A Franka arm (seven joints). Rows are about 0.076 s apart.
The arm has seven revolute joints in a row. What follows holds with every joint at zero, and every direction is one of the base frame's.
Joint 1 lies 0.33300 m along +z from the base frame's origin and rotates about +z.
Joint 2 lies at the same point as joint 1 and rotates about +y.
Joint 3 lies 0.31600 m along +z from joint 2 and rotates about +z.
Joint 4 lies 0.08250 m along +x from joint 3 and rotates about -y.
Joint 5 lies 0.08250 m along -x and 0.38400 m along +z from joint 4 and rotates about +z.
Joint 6 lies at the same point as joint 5 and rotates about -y.
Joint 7 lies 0.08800 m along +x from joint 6 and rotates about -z.
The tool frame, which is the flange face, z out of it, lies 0.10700 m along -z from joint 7; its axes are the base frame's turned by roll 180.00, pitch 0.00 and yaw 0.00 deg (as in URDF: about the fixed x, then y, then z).
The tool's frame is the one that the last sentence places.
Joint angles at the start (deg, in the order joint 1, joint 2, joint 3, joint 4, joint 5, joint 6, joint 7):
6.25 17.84 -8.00 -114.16 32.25 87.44 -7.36
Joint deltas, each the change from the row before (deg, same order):
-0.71 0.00 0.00 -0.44 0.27 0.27 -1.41
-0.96 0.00 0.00 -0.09 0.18 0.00 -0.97
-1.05 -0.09 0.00 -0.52 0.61 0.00 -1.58
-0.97 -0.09 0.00 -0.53 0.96 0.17 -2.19
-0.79 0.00 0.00 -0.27 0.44 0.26 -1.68
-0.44 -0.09 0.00 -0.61 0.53 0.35 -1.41
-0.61 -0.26 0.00 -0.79 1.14 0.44 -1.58
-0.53 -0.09 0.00 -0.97 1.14 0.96 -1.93
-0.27 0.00 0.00 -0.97 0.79 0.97 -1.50
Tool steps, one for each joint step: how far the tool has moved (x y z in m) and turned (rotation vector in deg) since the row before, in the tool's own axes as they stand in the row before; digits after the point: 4 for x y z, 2 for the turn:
0.0002 0.0067 -0.0010 0.74 0.26 -0.75
-0.0004 0.0071 -0.0043 0.80 0.41 -0.34
-0.0011 0.0084 -0.0024 1.34 0.27 -0.73
-0.0008 0.0072 -0.0023 1.59 0.51 -1.40
-0.0003 0.0061 -0.0028 0.89 0.57 -1.07
-0.0007 0.0046 0.0007 0.80 0.32 -0.87
-0.0014 0.0046 -0.0002 1.47 0.70 -0.95
-0.0001 0.0061 0.0014 1.30 0.94 -1.11
0.0001 0.0056 0.0033 0.80 0.64 -0.74

